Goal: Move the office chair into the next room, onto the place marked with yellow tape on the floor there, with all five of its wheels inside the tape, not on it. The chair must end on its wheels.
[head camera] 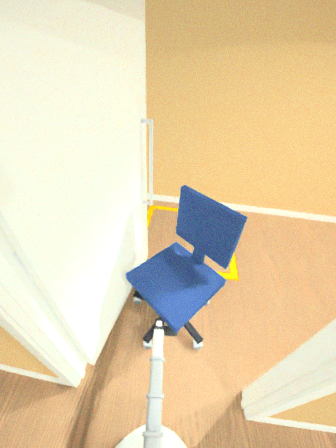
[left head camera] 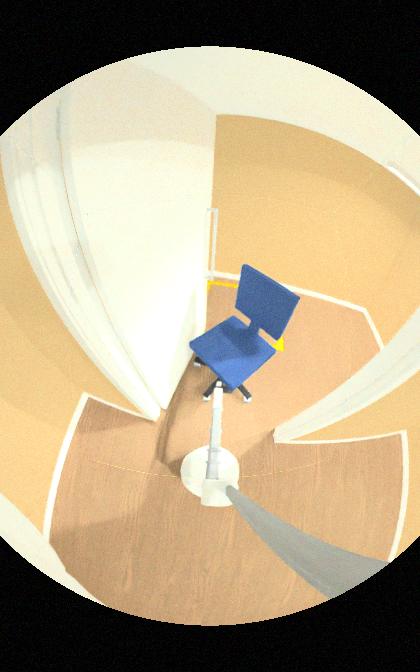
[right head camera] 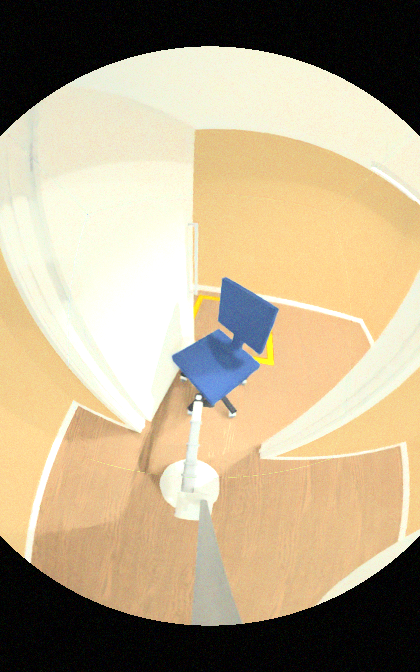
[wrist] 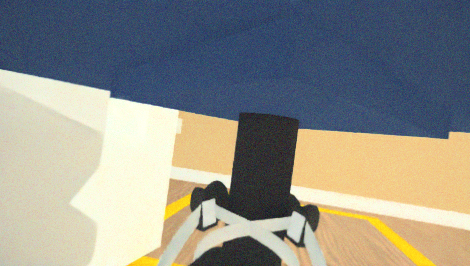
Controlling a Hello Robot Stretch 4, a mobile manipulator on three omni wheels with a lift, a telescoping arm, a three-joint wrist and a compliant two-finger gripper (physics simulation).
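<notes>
The blue office chair [head camera: 175, 287] [left head camera: 232, 350] [right head camera: 215, 367] [wrist: 250, 60] stands upright in the doorway area, backrest on the far side. Its near wheels are on the floor on the near side of the yellow tape [head camera: 233, 275] [left head camera: 280, 345] [right head camera: 270, 350] [wrist: 400, 241]; the far wheels are hidden under the seat. The tape lies behind the chair, partly covered by it and by the door. My gripper [wrist: 246, 202] is low under the seat, its two fingertips pressed on either side of the chair's black column, shut on it. In the head views the fingers are mostly hidden by the seat's near corner.
The open white door [head camera: 90, 175] [left head camera: 145, 250] stands close at the chair's left, with a long handle [head camera: 151, 160] at its far edge. The right door frame [head camera: 295, 367] is right of my arm. A tan wall [head camera: 240, 110] stands behind the tape. My base [left head camera: 210, 465] is near the threshold.
</notes>
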